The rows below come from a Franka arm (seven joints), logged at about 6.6 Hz.
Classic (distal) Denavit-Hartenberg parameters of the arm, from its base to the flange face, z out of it. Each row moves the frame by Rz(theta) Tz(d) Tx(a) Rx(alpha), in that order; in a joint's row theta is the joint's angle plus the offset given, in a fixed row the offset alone. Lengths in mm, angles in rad.
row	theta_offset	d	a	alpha
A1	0	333	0	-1.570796
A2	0	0	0	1.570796
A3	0	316	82.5	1.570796
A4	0	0	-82.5	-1.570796
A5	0	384	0	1.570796
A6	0	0	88	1.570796
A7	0	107	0	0
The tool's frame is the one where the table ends.
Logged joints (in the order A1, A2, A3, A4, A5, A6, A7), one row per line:
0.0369, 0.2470, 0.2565, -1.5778, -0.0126, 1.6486, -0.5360
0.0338, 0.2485, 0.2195, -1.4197, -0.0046, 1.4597, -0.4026
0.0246, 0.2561, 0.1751, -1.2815, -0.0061, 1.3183, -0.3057
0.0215, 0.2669, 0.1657, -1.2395, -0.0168, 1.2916, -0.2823
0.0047, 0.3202, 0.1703, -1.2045, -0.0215, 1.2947, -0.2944
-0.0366, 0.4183, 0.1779, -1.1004, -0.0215, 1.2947, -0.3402
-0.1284, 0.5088, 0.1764, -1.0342, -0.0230, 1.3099, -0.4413
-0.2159, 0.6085, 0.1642, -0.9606, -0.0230, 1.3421, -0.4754
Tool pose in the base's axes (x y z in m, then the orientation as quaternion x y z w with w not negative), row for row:
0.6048, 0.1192, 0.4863, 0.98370, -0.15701, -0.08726, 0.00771
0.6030, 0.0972, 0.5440, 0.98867, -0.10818, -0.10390, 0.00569
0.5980, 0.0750, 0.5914, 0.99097, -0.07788, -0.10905, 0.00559
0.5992, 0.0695, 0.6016, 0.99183, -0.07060, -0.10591, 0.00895
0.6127, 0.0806, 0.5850, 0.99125, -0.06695, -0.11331, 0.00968
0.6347, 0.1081, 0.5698, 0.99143, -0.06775, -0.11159, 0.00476
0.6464, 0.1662, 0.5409, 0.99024, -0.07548, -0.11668, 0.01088
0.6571, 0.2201, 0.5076, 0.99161, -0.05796, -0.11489, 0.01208
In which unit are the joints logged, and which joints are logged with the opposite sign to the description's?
The joints are logged in radians. Opposite sign: A1, A7.
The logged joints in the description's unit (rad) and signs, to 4 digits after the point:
-0.0369, 0.2470, 0.2565, -1.5778, -0.0126, 1.6486, 0.5360
-0.0338, 0.2485, 0.2195, -1.4197, -0.0046, 1.4597, 0.4026
-0.0246, 0.2561, 0.1751, -1.2815, -0.0061, 1.3183, 0.3057
-0.0215, 0.2669, 0.1657, -1.2395, -0.0168, 1.2916, 0.2823
-0.0047, 0.3202, 0.1703, -1.2045, -0.0215, 1.2947, 0.2944
0.0366, 0.4183, 0.1779, -1.1004, -0.0215, 1.2947, 0.3402
0.1284, 0.5088, 0.1764, -1.0342, -0.0230, 1.3099, 0.4413
0.2159, 0.6085, 0.1642, -0.9606, -0.0230, 1.3421, 0.4754

